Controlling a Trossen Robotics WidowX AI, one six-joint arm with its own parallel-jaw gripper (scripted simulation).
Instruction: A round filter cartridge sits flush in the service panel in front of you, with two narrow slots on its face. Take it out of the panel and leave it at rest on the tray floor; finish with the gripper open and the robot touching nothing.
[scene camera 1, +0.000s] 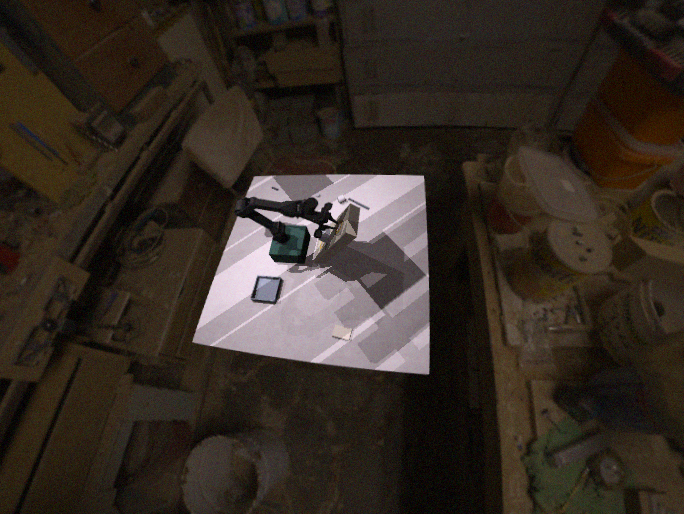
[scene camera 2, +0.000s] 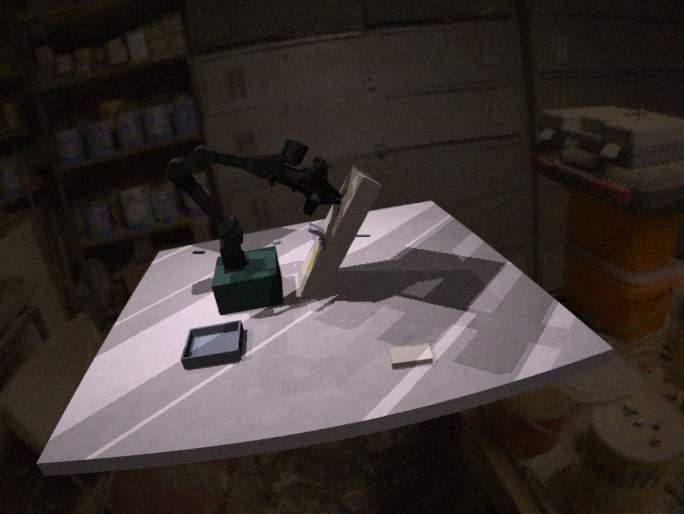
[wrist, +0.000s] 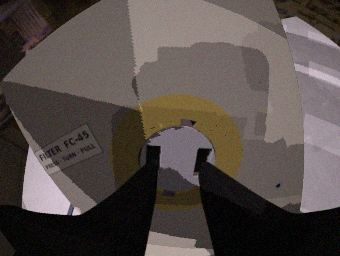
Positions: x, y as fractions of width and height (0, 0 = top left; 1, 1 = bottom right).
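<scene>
The robot's gripper (scene camera 2: 0.50, 0.39), (wrist: 0.53, 0.65) is visible in the scene. So is a round pale cartridge (wrist: 0.53, 0.58). A beige service panel (scene camera 2: 0.50, 0.44), (scene camera 1: 0.51, 0.43), (wrist: 0.25, 0.39) can be seen too, as can a dark tray (scene camera 2: 0.32, 0.67).
</scene>
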